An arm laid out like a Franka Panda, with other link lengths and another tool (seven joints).
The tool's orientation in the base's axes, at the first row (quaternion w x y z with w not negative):
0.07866, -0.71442, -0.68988, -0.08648
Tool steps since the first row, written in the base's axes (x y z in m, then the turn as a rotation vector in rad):
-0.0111, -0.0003, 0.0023, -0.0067, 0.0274, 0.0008
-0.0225, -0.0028, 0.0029, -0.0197, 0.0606, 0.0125
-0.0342, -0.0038, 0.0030, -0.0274, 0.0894, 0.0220
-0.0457, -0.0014, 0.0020, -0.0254, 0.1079, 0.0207
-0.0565, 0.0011, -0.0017, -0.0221, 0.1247, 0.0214
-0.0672, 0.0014, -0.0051, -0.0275, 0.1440, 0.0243
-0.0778, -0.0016, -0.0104, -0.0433, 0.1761, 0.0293
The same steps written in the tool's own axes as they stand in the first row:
-0.0001, -0.0111, -0.0025, 0.0266, -0.0077, 0.0055
-0.0028, -0.0224, -0.0038, 0.0612, -0.0218, 0.0016
-0.0041, -0.0340, -0.0043, 0.0911, -0.0304, -0.0011
-0.0024, -0.0456, -0.0030, 0.1089, -0.0291, 0.0045
-0.0012, -0.0565, 0.0011, 0.1255, -0.0264, 0.0077
-0.0021, -0.0672, 0.0043, 0.1447, -0.0325, 0.0093
-0.0065, -0.0778, 0.0086, 0.1766, -0.0494, 0.0117

